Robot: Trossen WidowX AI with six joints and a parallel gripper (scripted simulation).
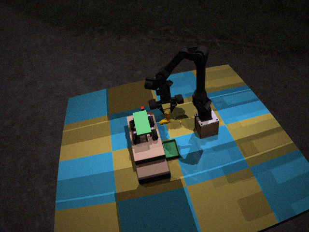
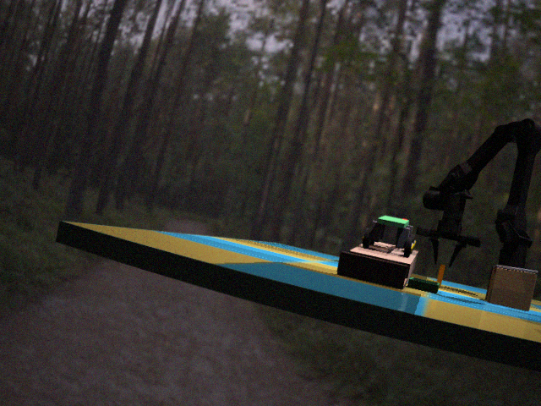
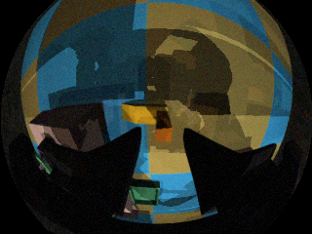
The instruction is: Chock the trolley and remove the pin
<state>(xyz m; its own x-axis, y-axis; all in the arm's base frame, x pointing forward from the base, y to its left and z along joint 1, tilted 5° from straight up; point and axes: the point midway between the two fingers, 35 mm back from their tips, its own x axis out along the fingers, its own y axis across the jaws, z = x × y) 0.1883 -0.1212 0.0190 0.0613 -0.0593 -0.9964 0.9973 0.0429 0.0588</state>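
Now: the yellow chock 20 mm ahead of my gripper tip and 40 mm below it. Also, from my gripper tip: red-headed stop pin: 130 mm ahead, 30 mm to the left, 70 mm above; green tray: 20 mm ahead, 220 mm to the left, 70 mm below; trolley: 140 mm ahead, 140 mm to the left, 50 mm above.
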